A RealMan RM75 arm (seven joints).
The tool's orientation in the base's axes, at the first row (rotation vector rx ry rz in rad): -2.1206, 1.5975, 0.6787
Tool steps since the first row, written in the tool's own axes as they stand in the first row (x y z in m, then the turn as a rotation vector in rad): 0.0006, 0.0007, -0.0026, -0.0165, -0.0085, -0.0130; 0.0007, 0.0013, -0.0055, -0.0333, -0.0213, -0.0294; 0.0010, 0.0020, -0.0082, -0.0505, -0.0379, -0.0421; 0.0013, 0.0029, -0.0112, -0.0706, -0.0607, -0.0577
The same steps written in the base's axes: -0.0002, -0.0022, 0.0017, 0.0062, 0.0074, 0.0205; -0.0003, -0.0041, 0.0040, 0.0170, 0.0143, 0.0440; -0.0005, -0.0061, 0.0059, 0.0308, 0.0246, 0.0648; -0.0009, -0.0083, 0.0081, 0.0504, 0.0372, 0.0899
